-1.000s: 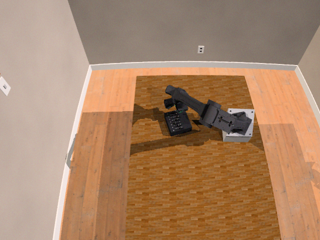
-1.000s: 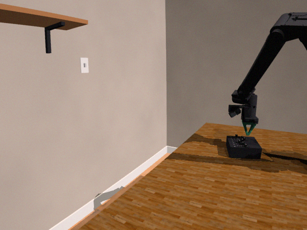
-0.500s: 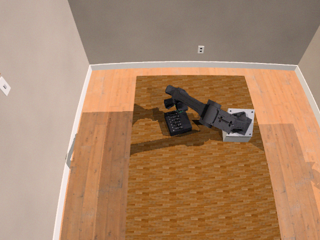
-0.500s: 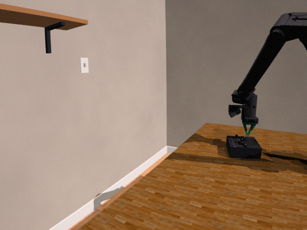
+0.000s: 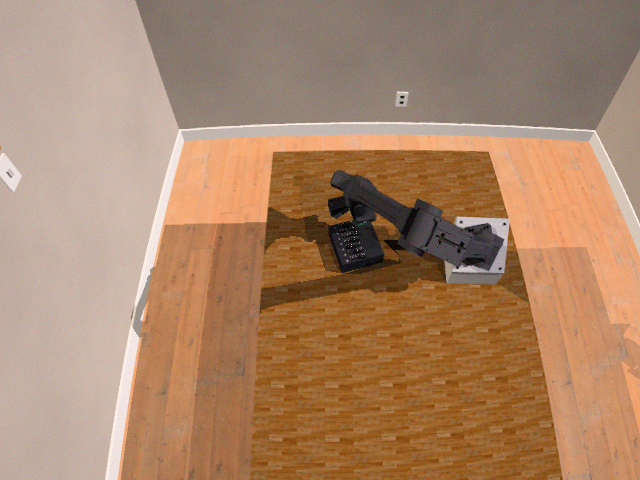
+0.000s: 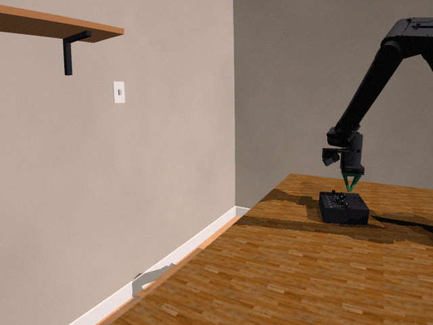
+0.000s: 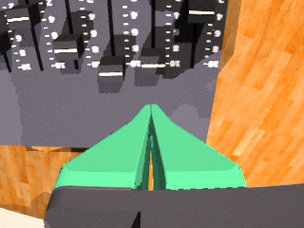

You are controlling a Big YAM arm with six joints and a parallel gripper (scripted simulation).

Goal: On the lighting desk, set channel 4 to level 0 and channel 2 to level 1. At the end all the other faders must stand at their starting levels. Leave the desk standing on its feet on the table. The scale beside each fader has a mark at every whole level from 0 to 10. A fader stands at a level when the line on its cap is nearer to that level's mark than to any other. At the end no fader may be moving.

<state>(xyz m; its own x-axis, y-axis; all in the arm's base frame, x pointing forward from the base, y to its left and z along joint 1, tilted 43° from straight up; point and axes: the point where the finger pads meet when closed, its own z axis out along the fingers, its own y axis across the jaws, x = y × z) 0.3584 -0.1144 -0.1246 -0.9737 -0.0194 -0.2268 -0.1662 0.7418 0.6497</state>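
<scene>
Now: the channel 2 fader cap 30 mm ahead of my hand and 20 mm below it. The rest, counted from my hand: channel 1 fader cap 60 mm ahead, 10 mm to the right, 20 mm below; channel 3 cap 20 mm ahead, 20 mm to the left, 20 mm below; channel 4 fader cap 30 mm ahead, 50 mm to the left, 20 mm below.
</scene>
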